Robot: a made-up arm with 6 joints.
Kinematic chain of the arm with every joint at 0, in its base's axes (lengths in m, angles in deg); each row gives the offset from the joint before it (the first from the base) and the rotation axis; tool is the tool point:
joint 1: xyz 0 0 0.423 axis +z
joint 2: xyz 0.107 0 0 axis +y
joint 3: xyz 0 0 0.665 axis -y
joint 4: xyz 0 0 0.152 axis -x
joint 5: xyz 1.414 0 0 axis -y
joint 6: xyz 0.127 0 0 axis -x
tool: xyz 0 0 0
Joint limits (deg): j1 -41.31..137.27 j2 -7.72..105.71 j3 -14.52..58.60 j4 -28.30..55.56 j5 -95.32..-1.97 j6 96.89..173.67
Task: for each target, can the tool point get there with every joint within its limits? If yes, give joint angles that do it. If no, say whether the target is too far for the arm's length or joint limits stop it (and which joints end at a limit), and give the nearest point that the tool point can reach.
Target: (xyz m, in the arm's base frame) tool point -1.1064 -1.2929 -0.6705
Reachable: no: joint limits stop it (at a limit: joint 1, joint 2, joint 3, joint 4, joint 5) | nearest point 0.0143 -0.1514 -1.0091 | short by 1.635 m
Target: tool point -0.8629 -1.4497 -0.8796
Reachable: no: joint limits stop it (at a limit: joint 1, joint 3, joint 4) | nearest point 0.1763 -0.2940 -0.9940 | short by 1.558 m
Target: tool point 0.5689 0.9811 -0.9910
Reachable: yes | joints 57.63 91.03 13.98 -21.41 -74.75 158.22
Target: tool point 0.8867 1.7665 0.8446
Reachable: yes | joints 63.01 30.52 20.59 -17.46 -17.73 151.05
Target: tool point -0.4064 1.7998 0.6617
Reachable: yes | joints 102.08 28.65 13.60 -10.07 -68.74 120.53
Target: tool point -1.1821 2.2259 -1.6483
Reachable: no: too far | nearest point -0.8471 1.5951 -0.8865 | short by 1.044 m
